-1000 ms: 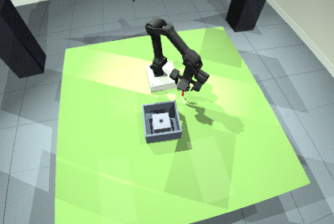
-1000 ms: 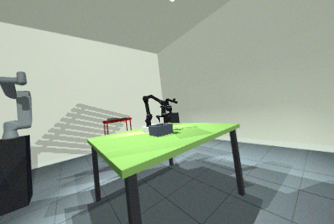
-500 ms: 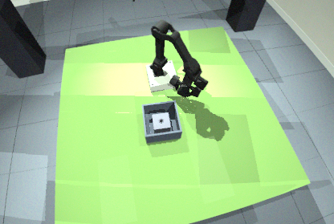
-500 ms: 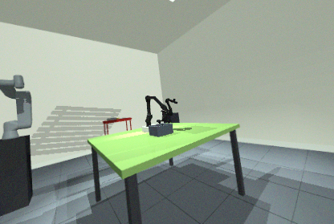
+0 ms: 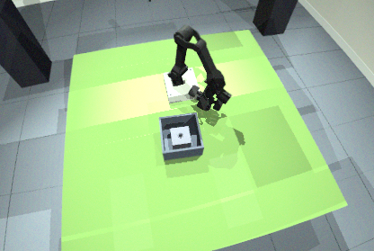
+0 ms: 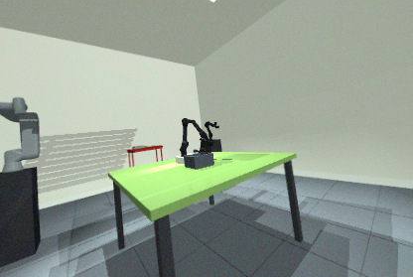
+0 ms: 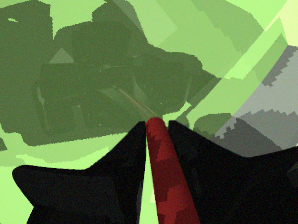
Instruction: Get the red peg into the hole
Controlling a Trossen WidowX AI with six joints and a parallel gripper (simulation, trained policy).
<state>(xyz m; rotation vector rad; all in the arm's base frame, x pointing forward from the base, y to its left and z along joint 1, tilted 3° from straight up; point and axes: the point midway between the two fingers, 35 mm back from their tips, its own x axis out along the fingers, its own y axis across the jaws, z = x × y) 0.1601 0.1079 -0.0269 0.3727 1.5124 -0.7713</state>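
Now: the red peg 30 mm above my gripper tip and 10 mm to the left of it. From my gripper tip the other things lie so: grey box 180 mm ahead, 170 mm to the right, 20 mm above.
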